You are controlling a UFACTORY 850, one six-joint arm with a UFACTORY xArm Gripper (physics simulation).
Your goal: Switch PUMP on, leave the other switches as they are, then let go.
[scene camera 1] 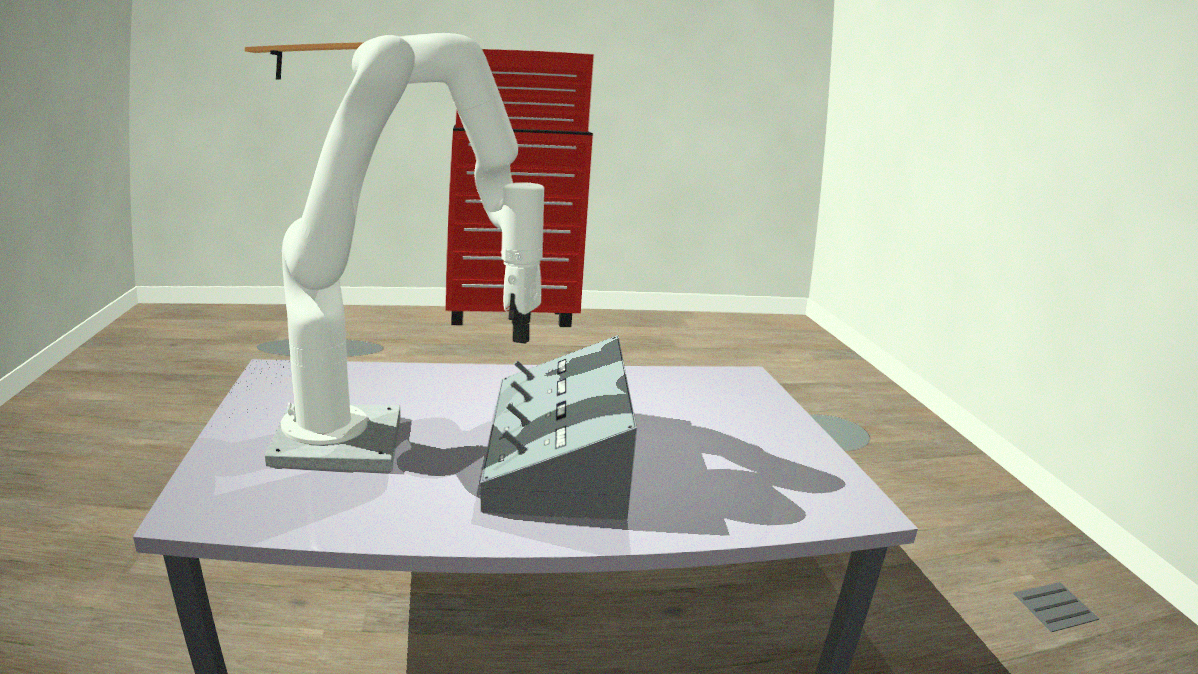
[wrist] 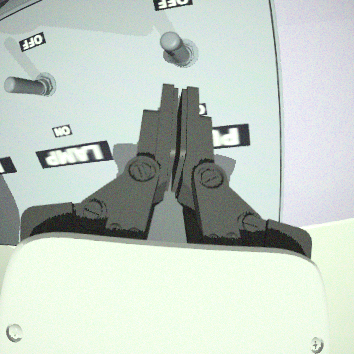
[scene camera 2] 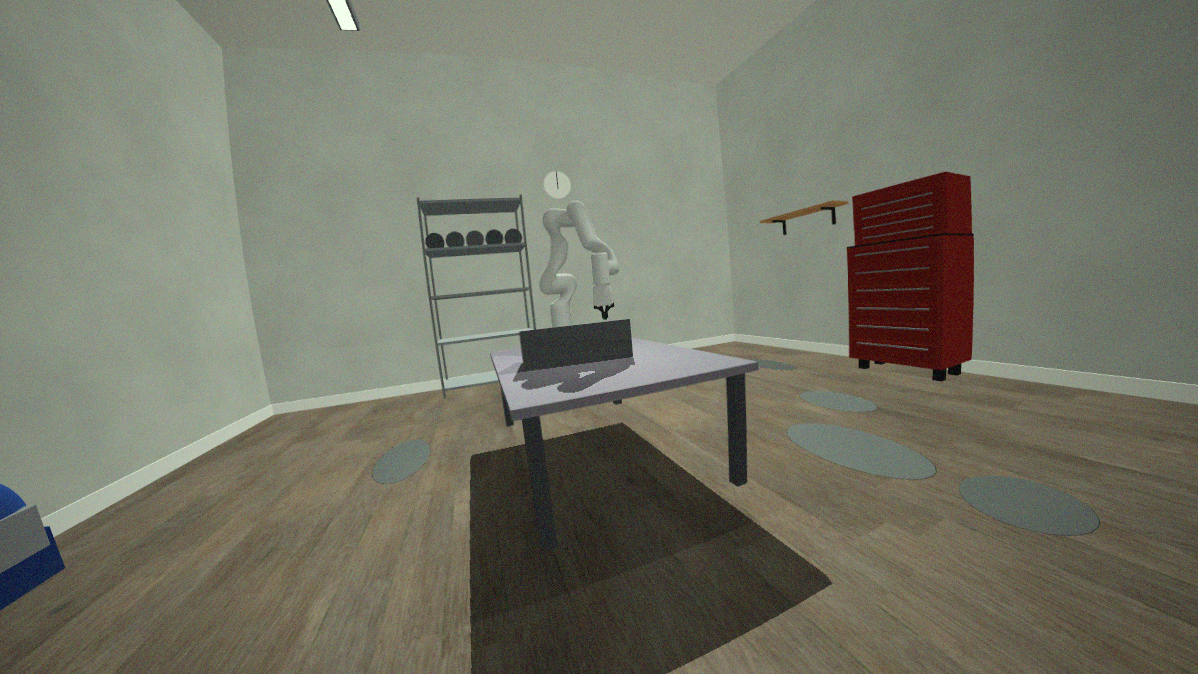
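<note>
The grey sloped switch box (scene camera 1: 569, 490) (scene camera 2: 576, 345) (wrist: 115, 65) stands on the table. In the wrist view the PUMP lever (wrist: 172, 42) tilts toward its OFF label (wrist: 173, 4). The PUMP label (wrist: 232, 136) and its ON label (wrist: 202, 108) are partly hidden by the fingers. The LAMP lever (wrist: 25, 85) stands left of it, beside the LAMP label (wrist: 75, 154). In scene camera 1, the PUMP lever (scene camera 1: 523, 370) is the farthest of the row. My gripper (scene camera 1: 521, 340) (scene camera 2: 604, 316) (wrist: 176, 106) is shut and empty. It hangs above the box's far end, apart from the levers.
The other levers stand in a row nearer scene camera 1, including the nearest lever (scene camera 1: 512, 440). The arm's base plate (scene camera 1: 335, 459) is left of the box on the table (scene camera 1: 276, 528) (scene camera 2: 686, 362). A red tool cabinet (scene camera 1: 519, 159) (scene camera 2: 892, 276) stands behind.
</note>
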